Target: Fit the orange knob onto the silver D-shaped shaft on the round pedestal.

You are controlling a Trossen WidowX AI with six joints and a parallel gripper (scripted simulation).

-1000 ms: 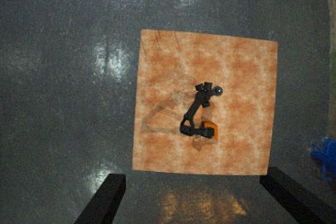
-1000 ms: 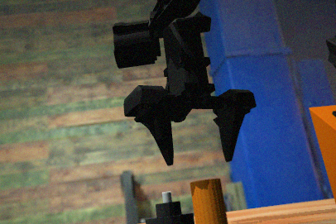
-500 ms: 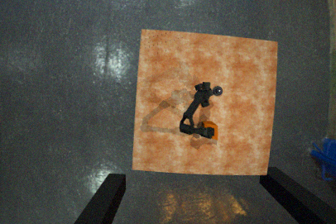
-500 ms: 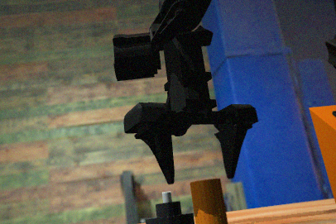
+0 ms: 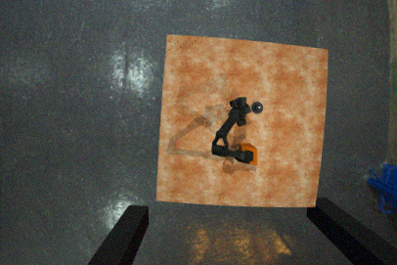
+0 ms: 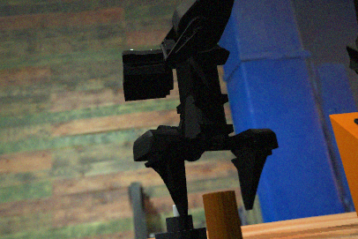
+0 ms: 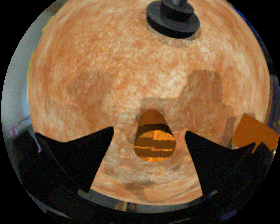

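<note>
My gripper tip is 1 cm below the orange knob. The rest, counted from my gripper tip: dark round pedestal 3 cm ahead, 17 cm to the right, 1 cm below.
</note>
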